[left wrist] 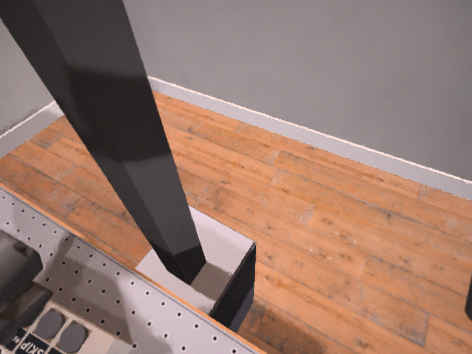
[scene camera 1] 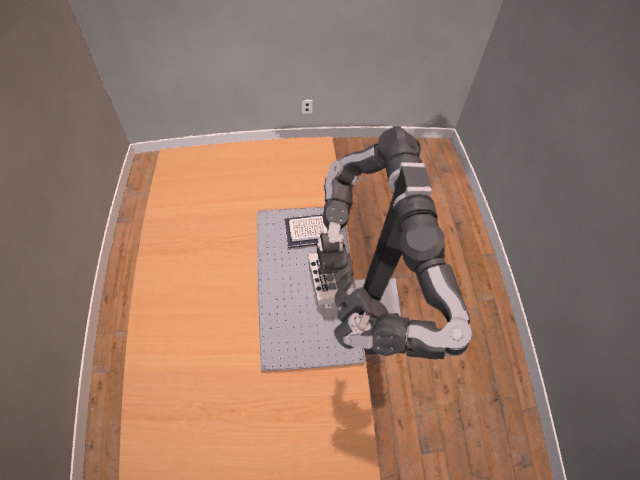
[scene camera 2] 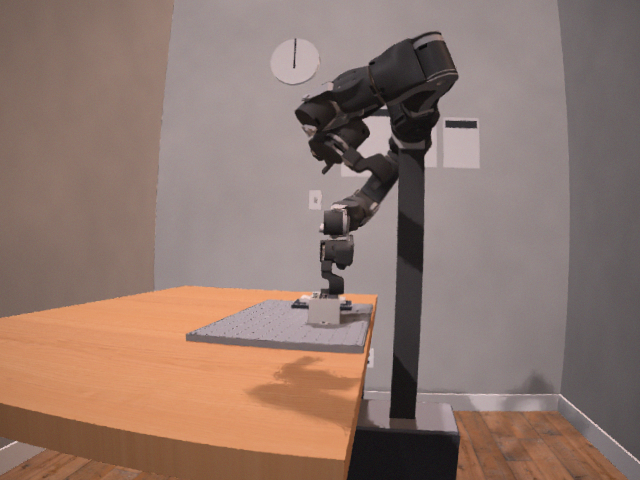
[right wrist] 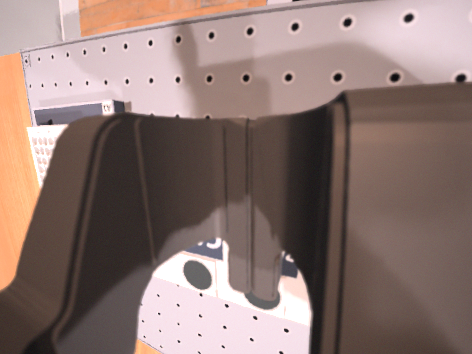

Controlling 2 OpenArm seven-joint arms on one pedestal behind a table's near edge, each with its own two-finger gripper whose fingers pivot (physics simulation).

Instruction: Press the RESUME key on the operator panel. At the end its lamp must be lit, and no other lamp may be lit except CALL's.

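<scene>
The white operator panel (scene camera 1: 326, 297) (scene camera 2: 324, 313) (left wrist: 97, 345) (right wrist: 170, 267) stands on the pegboard. My right gripper (scene camera 1: 331, 268) (scene camera 2: 331, 294) (right wrist: 251, 294) is shut and empty, pointing down, fingertips at the panel top around the RESUME position; contact cannot be told. It hides the CALL and RESUME keys. The RESUME lamp (right wrist: 263, 301), partly behind the fingertips, and the CALL lamp (right wrist: 197, 274) look dark. The SKIP key (left wrist: 50, 323) and RETRY key (left wrist: 73, 336) are uncovered; their lamps look dark in scene camera 1. My left gripper (scene camera 2: 336, 155) is open, high above the pegboard.
The grey pegboard (scene camera 1: 284, 330) (scene camera 2: 268, 335) (left wrist: 145, 300) lies on the wooden table (scene camera 1: 206, 258). A dark-framed tray with a white perforated plate (scene camera 1: 306, 228) (right wrist: 42, 147) lies beside the panel's CALL end. The black pedestal post (scene camera 1: 385, 253) (scene camera 2: 409, 232) (left wrist: 125, 130) stands behind the table edge.
</scene>
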